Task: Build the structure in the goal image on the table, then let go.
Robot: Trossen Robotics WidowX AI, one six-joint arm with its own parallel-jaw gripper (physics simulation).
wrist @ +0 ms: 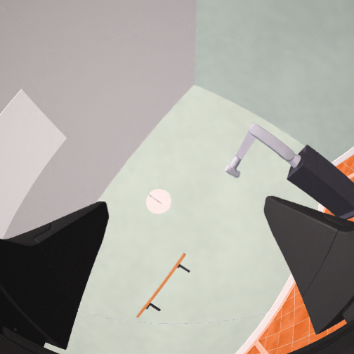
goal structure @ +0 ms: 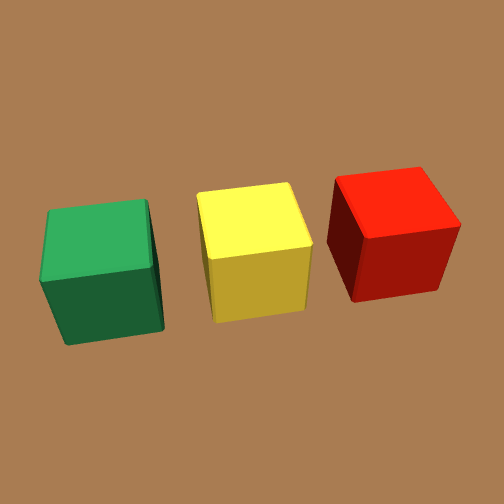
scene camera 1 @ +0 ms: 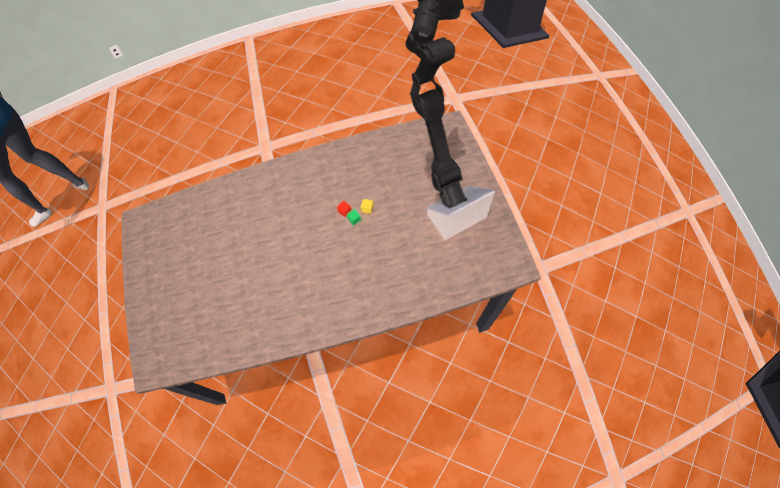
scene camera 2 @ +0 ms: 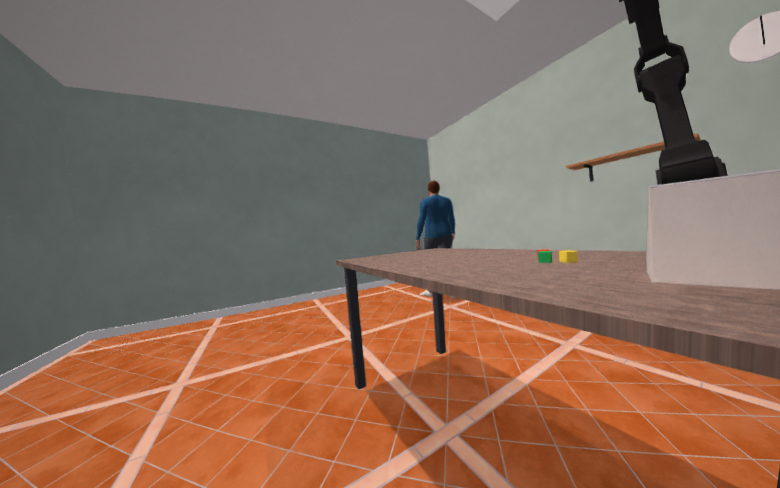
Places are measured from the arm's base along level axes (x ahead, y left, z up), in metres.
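Pixels of known places: arm's base at its link origin: [scene camera 1: 456,202] [scene camera 2: 697,214].
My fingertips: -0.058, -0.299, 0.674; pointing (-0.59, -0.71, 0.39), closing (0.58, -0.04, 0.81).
Note:
Ahead of a thing's pixels: the offset from my fingertips to its top centre, as dx, dy, dz. Level surfaces: height alone.
A red cube @[+0.373, +0.117, -0.758] [scene camera 1: 343,208] [scene camera 2: 542,250], a green cube @[+0.355, +0.161, -0.758] [scene camera 1: 353,216] [scene camera 2: 544,257] and a yellow cube @[+0.299, +0.141, -0.758] [scene camera 1: 366,206] [scene camera 2: 568,256] lie on the table @[dz -0.791] [scene camera 1: 230,287] [scene camera 2: 460,269]. The red and green cubes sit close together; whether they touch is hard to tell. The yellow cube stands a little apart from both. None is stacked on another. The green cube hides most of the red one in scene camera 2. My gripper [wrist: 187,208] is open and empty in the wrist view, facing the walls and ceiling, away from the table and cubes.
The black arm [scene camera 1: 440,138] [scene camera 2: 670,97] rises from a pale wedge-shaped base block [scene camera 1: 465,215] [scene camera 2: 713,230] on the table, right of the cubes. A person [scene camera 1: 20,149] [scene camera 2: 437,215] stands beyond the table. A dark pedestal [scene camera 1: 513,20] and a light jointed arm [wrist: 272,141] are farther off.

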